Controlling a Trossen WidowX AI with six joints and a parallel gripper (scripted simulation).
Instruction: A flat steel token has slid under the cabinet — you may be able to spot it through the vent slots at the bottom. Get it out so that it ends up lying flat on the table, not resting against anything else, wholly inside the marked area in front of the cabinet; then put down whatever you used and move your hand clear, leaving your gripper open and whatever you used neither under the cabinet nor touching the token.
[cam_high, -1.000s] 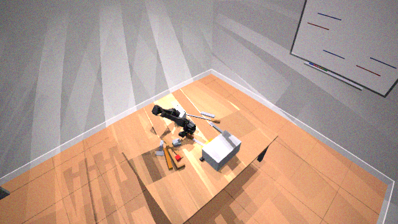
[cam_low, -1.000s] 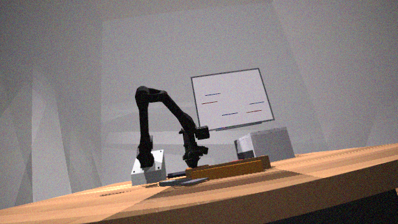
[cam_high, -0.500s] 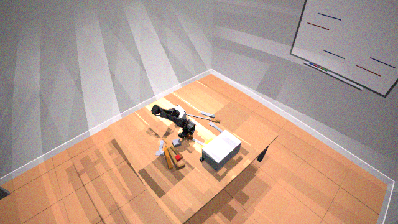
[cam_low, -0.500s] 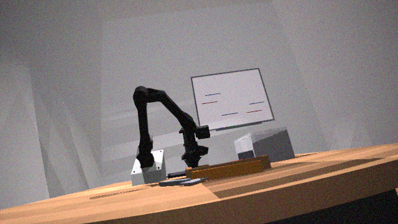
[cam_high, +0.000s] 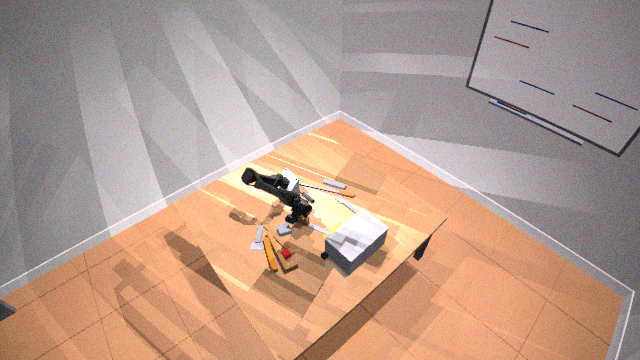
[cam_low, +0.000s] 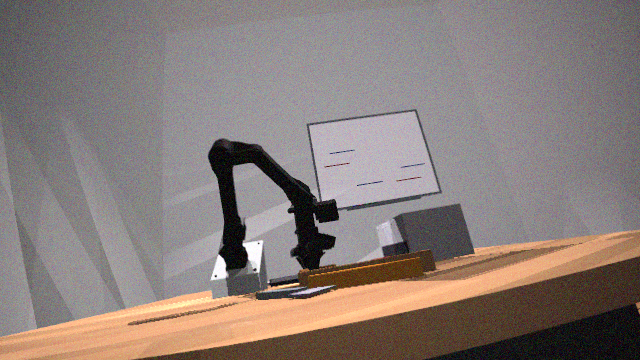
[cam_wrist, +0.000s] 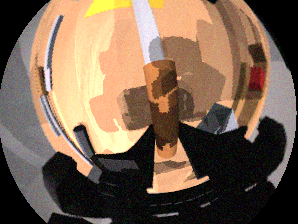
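My gripper tip is now 2 cm short of the grey block, 11 cm to the left of it and 1 cm below it. From my gripper tip the other things lie so: orange bar 11 cm ahead, 27 cm to the right, 1 cm above; then thin wooden stick 3 cm ahead, 17 cm to the right; then red block 17 cm ahead, 20 cm to the right, 1 cm above.
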